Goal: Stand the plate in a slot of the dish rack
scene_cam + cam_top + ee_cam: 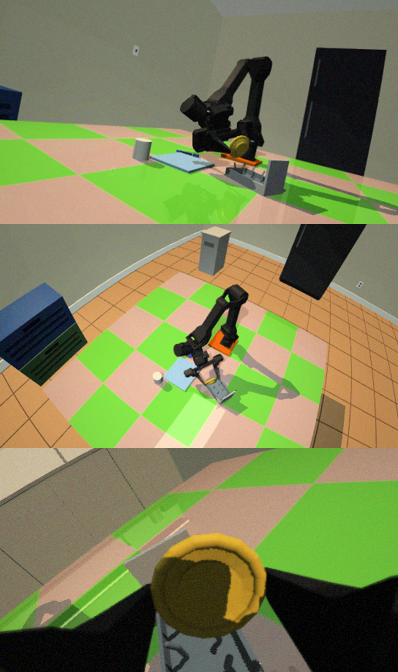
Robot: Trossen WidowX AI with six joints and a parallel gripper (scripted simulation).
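Now: the grey dish rack 10 mm behind my gripper tip, 40 mm to the left of it and 60 mm below it. The rest, counted from my gripper tip: yellow plate: 10 mm to the right; blue spoon: 110 mm behind, 200 mm to the right, 80 mm below; light blue mat: 10 mm behind, 160 mm to the right, 80 mm below.
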